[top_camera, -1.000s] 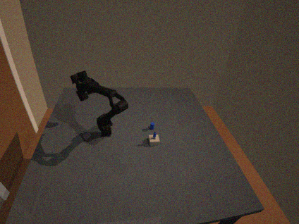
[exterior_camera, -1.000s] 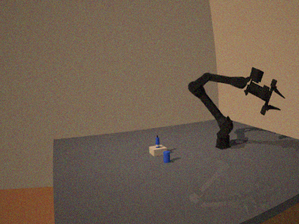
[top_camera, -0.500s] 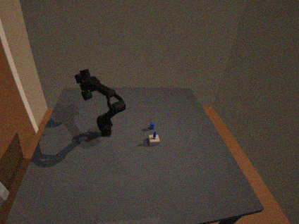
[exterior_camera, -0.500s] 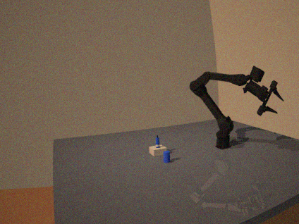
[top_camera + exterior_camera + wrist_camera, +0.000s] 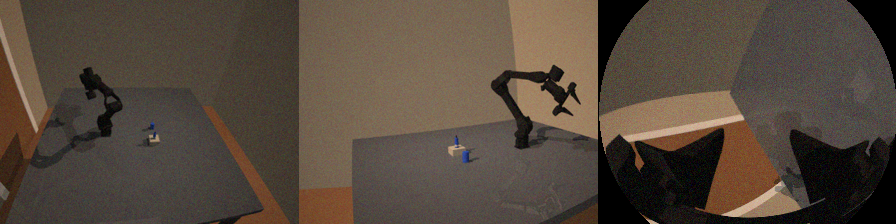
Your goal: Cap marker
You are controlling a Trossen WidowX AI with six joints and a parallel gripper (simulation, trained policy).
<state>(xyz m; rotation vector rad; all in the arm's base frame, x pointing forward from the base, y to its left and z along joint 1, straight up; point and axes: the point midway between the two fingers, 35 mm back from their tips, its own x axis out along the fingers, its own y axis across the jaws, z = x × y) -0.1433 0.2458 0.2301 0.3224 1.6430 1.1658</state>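
Now: gripper tip 49 cm short of the blue cap, 23 cm to the left of it and 19 cm above it. Also, from my gripper tip: pale holder block 48 cm ahead, 37 cm to the right, 19 cm below.
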